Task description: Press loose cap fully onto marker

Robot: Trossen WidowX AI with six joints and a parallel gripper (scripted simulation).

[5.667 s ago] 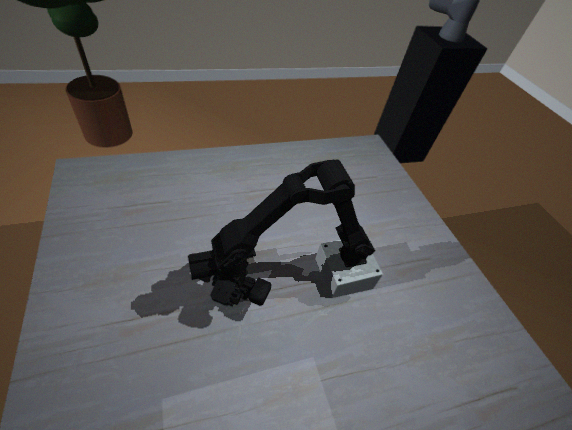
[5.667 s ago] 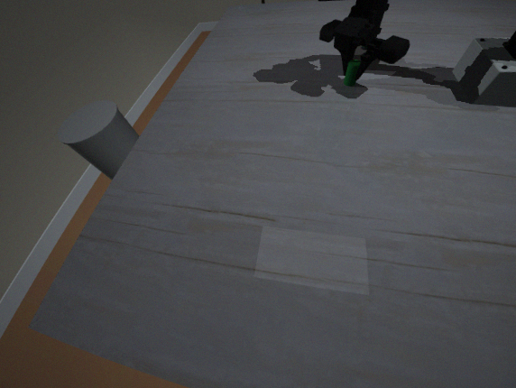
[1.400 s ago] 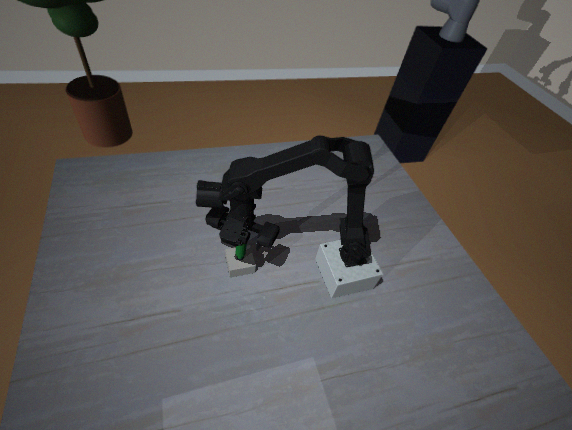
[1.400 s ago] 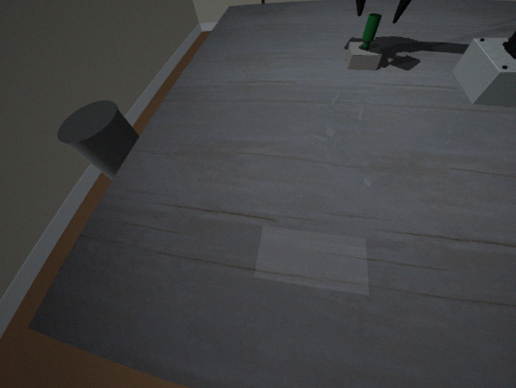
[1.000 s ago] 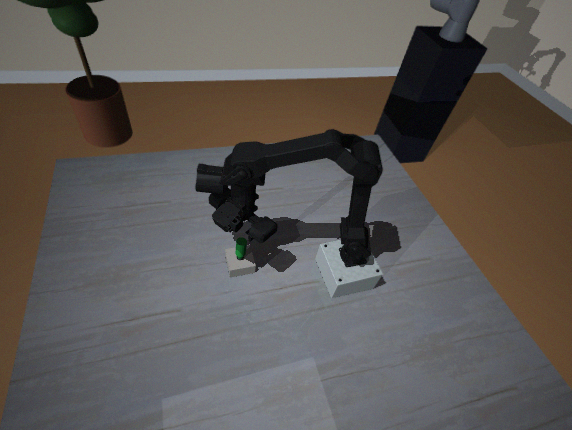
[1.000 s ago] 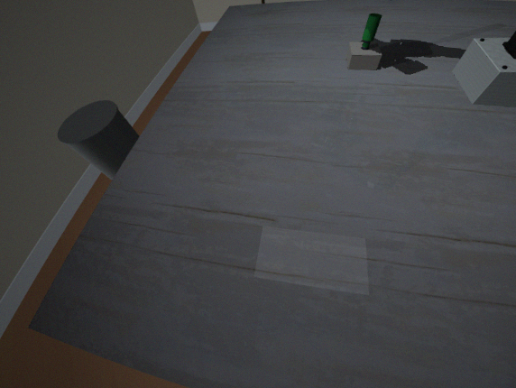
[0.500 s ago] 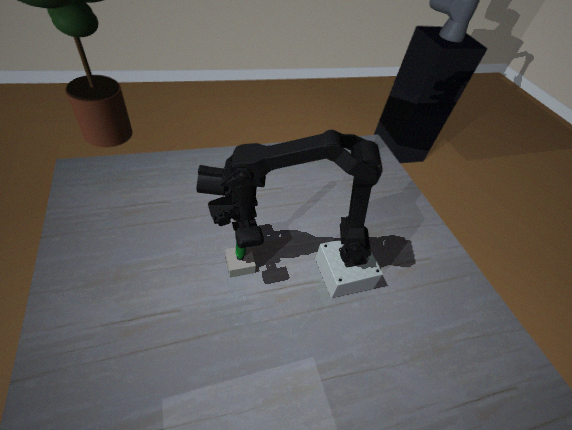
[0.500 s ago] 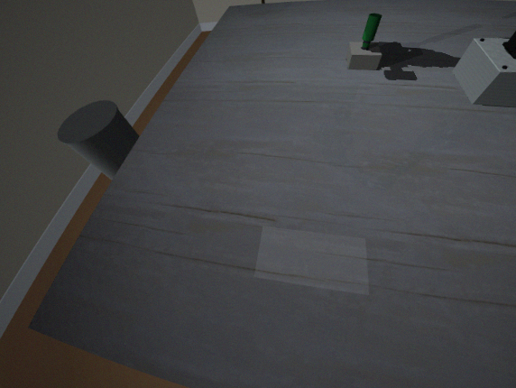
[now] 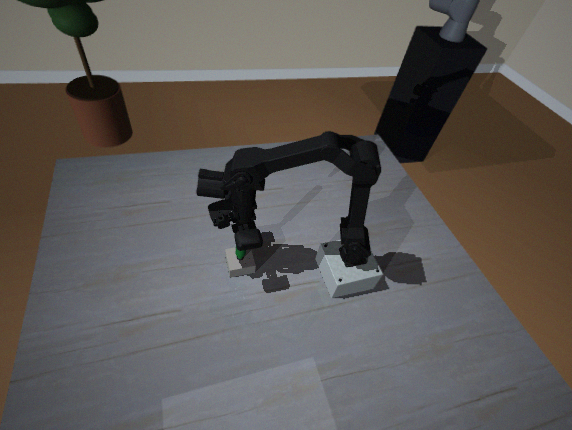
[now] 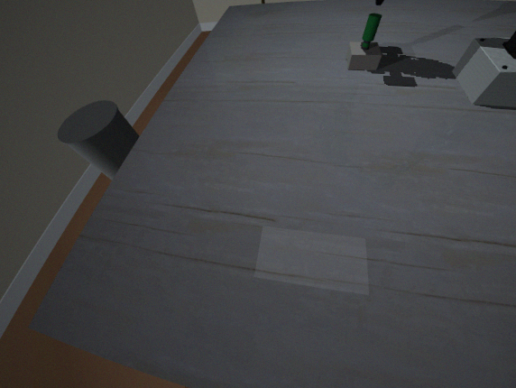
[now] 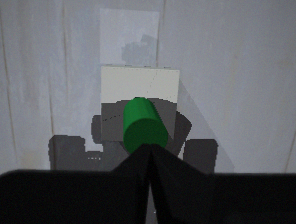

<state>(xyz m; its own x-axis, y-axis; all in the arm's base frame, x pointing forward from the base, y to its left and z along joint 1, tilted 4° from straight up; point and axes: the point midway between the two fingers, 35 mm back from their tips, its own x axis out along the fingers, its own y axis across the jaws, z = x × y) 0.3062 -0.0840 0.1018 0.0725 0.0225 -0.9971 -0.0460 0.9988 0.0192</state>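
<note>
My gripper tip is now 40 mm above the green cap. Round my gripper tip: holder block 110 mm below.
</note>
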